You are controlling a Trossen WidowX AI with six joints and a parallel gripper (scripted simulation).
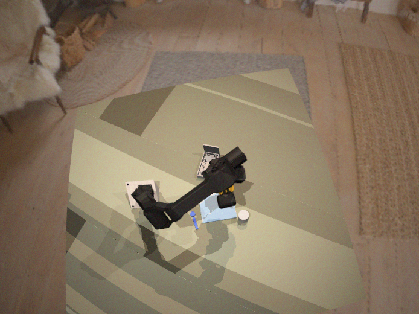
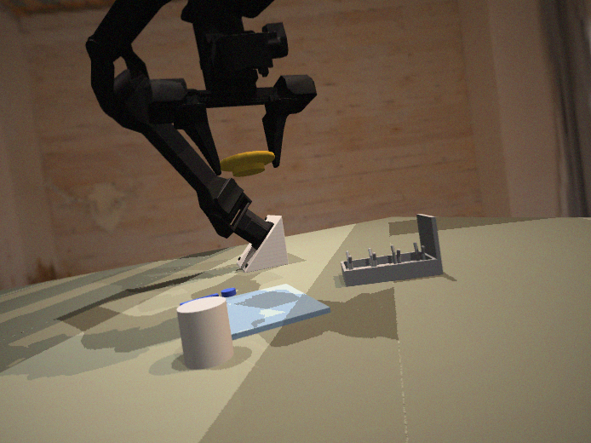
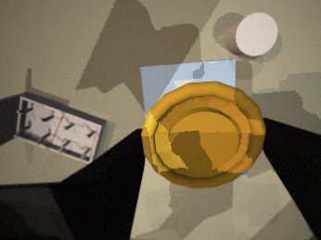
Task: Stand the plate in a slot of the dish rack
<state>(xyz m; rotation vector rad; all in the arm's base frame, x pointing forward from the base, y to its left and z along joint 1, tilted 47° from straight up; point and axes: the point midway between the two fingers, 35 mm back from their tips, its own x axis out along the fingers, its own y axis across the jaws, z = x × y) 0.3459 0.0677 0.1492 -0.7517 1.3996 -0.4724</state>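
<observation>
Right now my gripper tip is 7 cm past the grey dish rack, 19 cm to the right of it and 15 cm above it. Also, from my gripper tip: white cylinder 6 cm ahead, 7 cm to the right, 15 cm below; then yellow plate 1 cm above; then light blue mat 4 cm behind, 1 cm to the right, 17 cm below.
</observation>
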